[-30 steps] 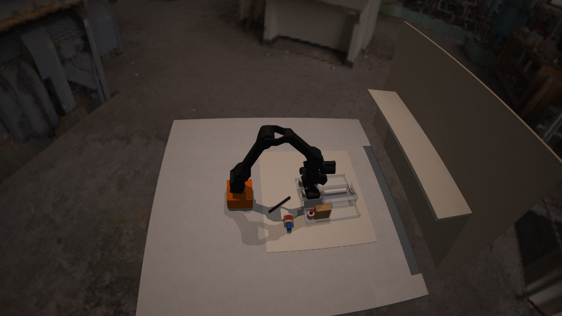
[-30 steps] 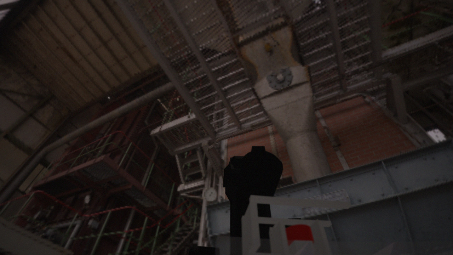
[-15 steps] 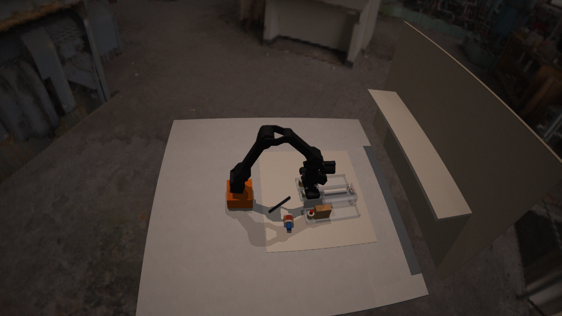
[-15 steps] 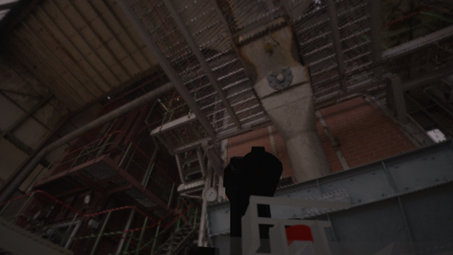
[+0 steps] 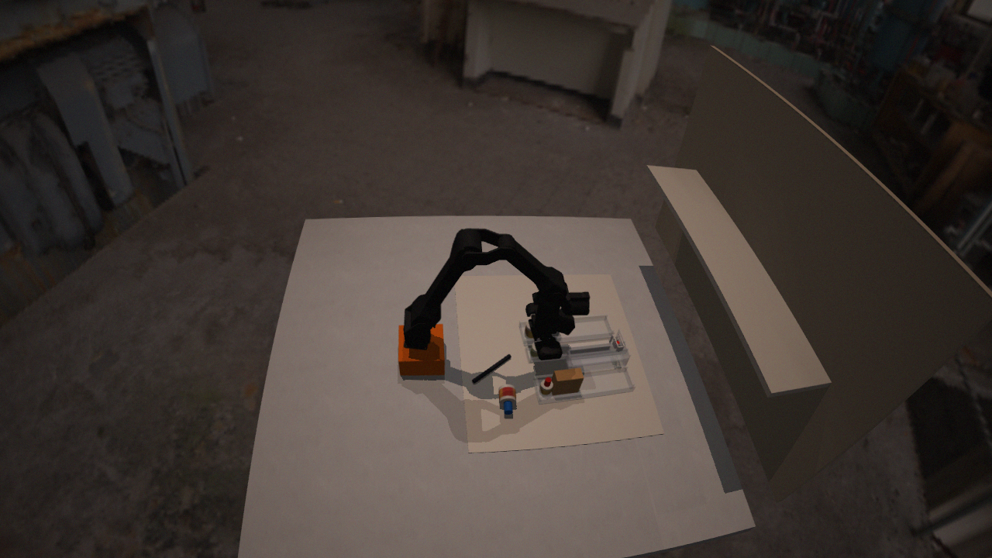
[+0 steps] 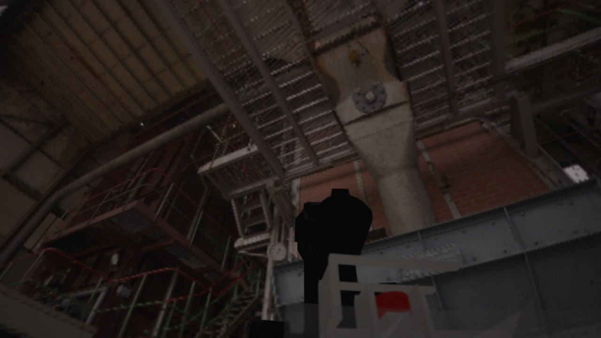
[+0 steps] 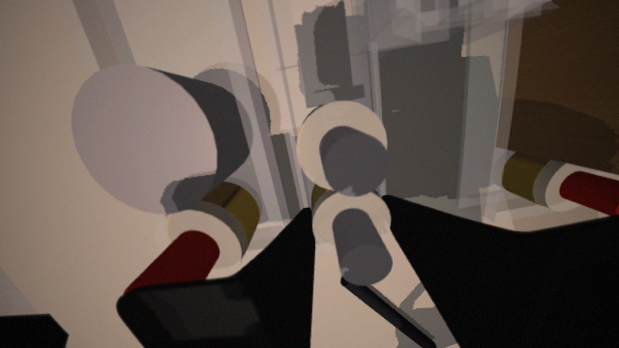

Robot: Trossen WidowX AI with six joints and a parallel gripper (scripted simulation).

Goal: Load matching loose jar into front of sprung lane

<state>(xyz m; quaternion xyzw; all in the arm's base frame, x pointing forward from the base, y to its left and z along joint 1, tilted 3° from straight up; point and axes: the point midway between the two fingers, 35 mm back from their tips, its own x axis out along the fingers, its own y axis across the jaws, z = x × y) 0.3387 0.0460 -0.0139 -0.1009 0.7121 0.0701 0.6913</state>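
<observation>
The grey cylinder lies 30 mm ahead of my gripper tip and 90 mm to the left of it. Round my gripper tip: pusher plate (150 mm ahead, 10 mm to the left, 20 mm above); brown box (80 mm ahead, 110 mm to the right, 10 mm above); black rod (130 mm behind, 70 mm to the right, 20 mm below).
</observation>
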